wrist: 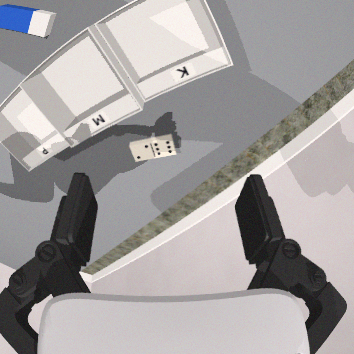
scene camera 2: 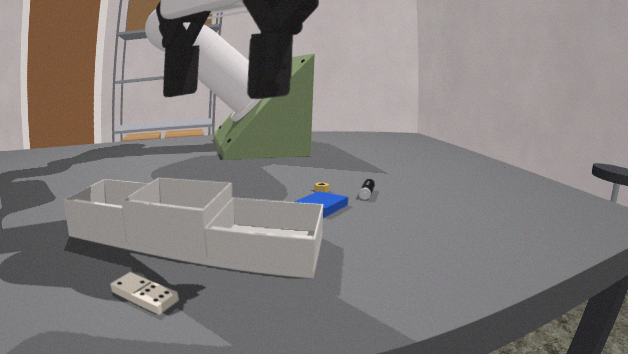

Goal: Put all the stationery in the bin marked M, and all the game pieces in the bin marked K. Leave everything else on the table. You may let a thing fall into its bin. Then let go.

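Frame: origin at the arm's base, x ahead, y left, z up, level; metres.
Seen in the pictures: gripper, fingertip midpoint: (wrist: 167, 189) (scene camera 2: 217, 95).
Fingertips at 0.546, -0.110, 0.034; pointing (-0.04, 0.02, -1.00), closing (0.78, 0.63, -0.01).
Pixels of each thing's middle, then the offset from my fingertips to it, as dx, dy, dz. "spot": a spot on its surface instead.
- cream domino, body centre: (scene camera 2: 143, 291) (wrist: 152, 147) +0.035, -0.065, -0.128
- Bin K, body centre: (scene camera 2: 178, 216) (wrist: 83, 83) -0.071, -0.034, -0.109
- bin M, surface spot: (scene camera 2: 165, 227) (wrist: 110, 116) spot: -0.031, -0.045, -0.104
- white eraser, body centre: (wrist: 23, 18) -0.169, -0.018, -0.126
- Bin P, surface spot: (scene camera 2: 95, 220) spot: -0.063, -0.124, -0.109
- flat blue block, body centre: (scene camera 2: 321, 203) -0.148, +0.125, -0.127
- yellow nut-like ring, body centre: (scene camera 2: 321, 187) -0.213, +0.146, -0.128
- black cylinder, body centre: (scene camera 2: 367, 189) -0.187, +0.196, -0.125
A cream domino (scene camera 2: 144, 293) (wrist: 153, 148) lies flat on the table outside the bins, dots up. My gripper (scene camera 2: 225, 96) (wrist: 167, 189) is open and empty, high above the table. Bin K (scene camera 2: 262, 252) (wrist: 157, 87) is the right one in both views; bin M (scene camera 2: 165, 227) (wrist: 120, 107) is joined to it in the middle. The domino lies on the lettered side of the bins. A blue and white eraser (wrist: 27, 20) lies beyond the bins in the wrist view. In the scene view, the near walls hide much of the bins' insides.
Bin P (scene camera 2: 95, 220) (wrist: 31, 159) adjoins bin M at the left. Behind the bins are a flat blue block (scene camera 2: 324, 202), a yellow nut-like ring (scene camera 2: 321, 190) and a black cylinder (scene camera 2: 367, 188) with a pale end. The table edge (scene camera 2: 500, 305) runs along the right front.
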